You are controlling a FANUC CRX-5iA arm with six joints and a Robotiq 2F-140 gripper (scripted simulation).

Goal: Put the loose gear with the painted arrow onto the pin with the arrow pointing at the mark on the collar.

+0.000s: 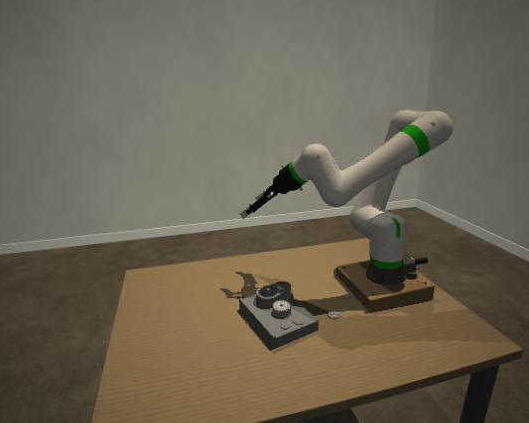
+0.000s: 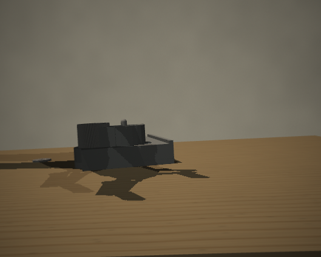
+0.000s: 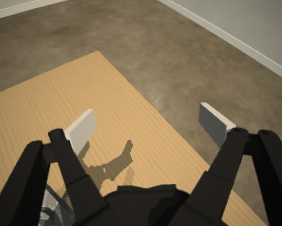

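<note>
The gear is 35 cm to the left of my hand, 25 cm below it and 4 cm behind it.
</note>
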